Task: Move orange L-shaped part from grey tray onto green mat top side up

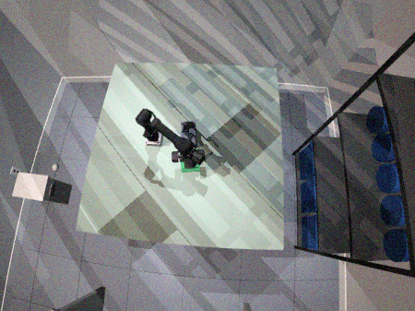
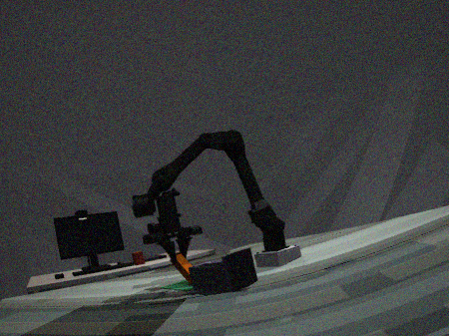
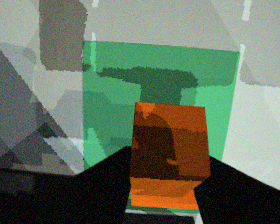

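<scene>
Now: gripper tip 30 mm to the right of the orange L-shaped part, 30 mm above it and 20 mm past it. The rest, counted from my gripper tip: green mat (90 mm below, 20 mm to the left).
</scene>
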